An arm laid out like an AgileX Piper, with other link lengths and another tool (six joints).
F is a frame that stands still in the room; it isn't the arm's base.
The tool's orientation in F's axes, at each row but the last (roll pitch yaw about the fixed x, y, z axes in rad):
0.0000 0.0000 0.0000
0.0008 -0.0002 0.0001
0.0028 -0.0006 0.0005
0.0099 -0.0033 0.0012
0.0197 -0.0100 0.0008
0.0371 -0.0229 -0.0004
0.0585 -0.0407 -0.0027
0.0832 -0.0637 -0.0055
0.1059 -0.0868 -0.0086
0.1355 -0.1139 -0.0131
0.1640 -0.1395 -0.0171
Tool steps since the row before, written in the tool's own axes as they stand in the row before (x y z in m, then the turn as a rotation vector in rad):
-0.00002 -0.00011 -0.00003 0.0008 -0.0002 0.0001
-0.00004 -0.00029 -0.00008 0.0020 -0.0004 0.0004
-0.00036 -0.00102 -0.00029 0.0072 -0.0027 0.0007
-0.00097 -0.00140 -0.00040 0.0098 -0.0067 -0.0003
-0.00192 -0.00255 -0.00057 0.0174 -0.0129 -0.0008
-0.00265 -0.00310 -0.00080 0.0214 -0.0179 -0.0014
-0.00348 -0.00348 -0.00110 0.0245 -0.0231 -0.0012
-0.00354 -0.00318 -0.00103 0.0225 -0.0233 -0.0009
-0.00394 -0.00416 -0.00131 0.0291 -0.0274 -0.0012
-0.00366 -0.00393 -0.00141 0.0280 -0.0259 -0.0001
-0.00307 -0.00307 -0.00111 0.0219 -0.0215 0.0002
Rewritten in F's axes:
-0.00002 -0.00011 -0.00003 0.0008 -0.0002 0.0001
-0.00004 -0.00029 -0.00008 0.0020 -0.0004 0.0004
-0.00036 -0.00102 -0.00029 0.0072 -0.0027 0.0007
-0.00097 -0.00140 -0.00042 0.0098 -0.0067 -0.0003
-0.00191 -0.00254 -0.00064 0.0174 -0.0129 -0.0009
-0.00263 -0.00307 -0.00097 0.0214 -0.0178 -0.0016
-0.00343 -0.00340 -0.00144 0.0245 -0.0231 -0.0015
-0.00347 -0.00306 -0.00151 0.0225 -0.0233 -0.0014
-0.00381 -0.00397 -0.00208 0.0291 -0.0274 -0.0016
-0.00347 -0.00366 -0.00233 0.0279 -0.0260 -0.0004
-0.00287 -0.00280 -0.00201 0.0218 -0.0216 -0.0002

